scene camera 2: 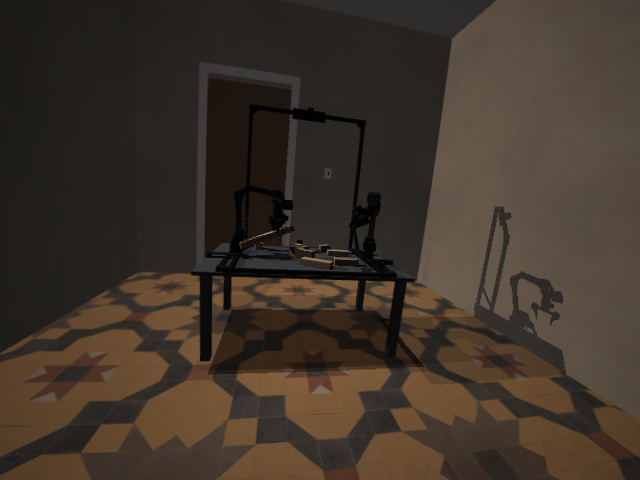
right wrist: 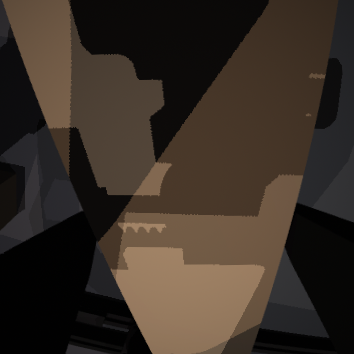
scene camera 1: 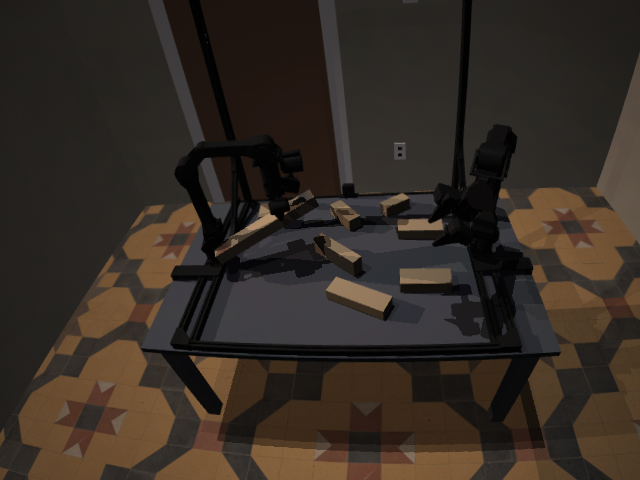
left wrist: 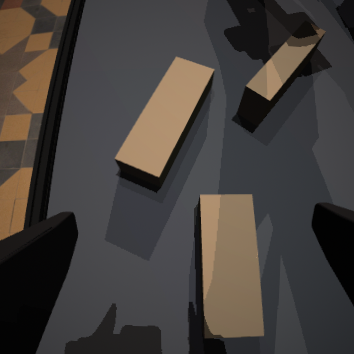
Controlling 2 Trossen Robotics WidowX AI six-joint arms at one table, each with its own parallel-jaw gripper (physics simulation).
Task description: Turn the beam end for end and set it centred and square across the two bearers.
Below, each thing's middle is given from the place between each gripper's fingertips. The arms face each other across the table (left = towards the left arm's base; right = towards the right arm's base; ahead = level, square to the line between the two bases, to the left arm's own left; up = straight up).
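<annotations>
I see the long beam [scene camera 1: 305,202] 3 cm below my right hand, 5 cm to the right of it and 3 cm ahead of it. Counted from my left hand, the long beam is 12 cm below, 51 cm to the right and 20 cm behind. Going by its middle, the long beam is nearer to my right hand than to my left hand.
</annotations>
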